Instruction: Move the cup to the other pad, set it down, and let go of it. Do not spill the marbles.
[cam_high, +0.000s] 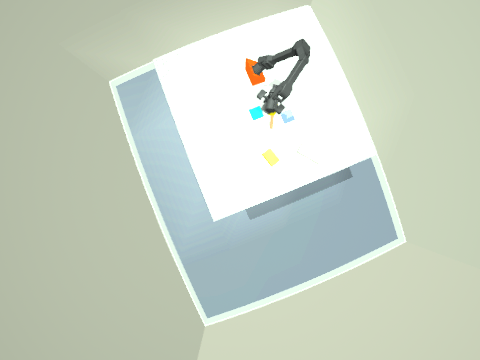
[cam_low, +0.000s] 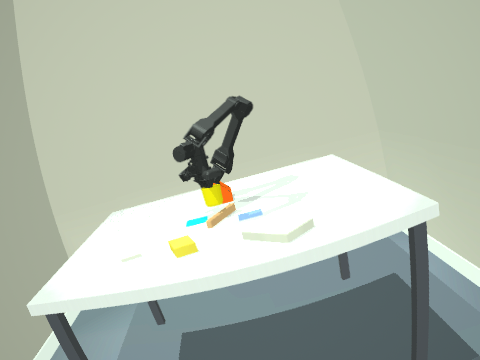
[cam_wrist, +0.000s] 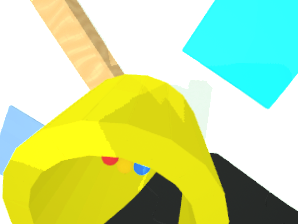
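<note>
The cyan pad is 10 mm behind my gripper tip, 80 mm to the right of it and 100 mm below it. The rest, counted from my gripper tip: blue marble: 10 mm ahead, 30 mm to the left, 20 mm below; green marble: 10 mm ahead, 20 mm to the left, 20 mm below; yellow cup: 20 mm ahead, 20 mm to the left.
</note>
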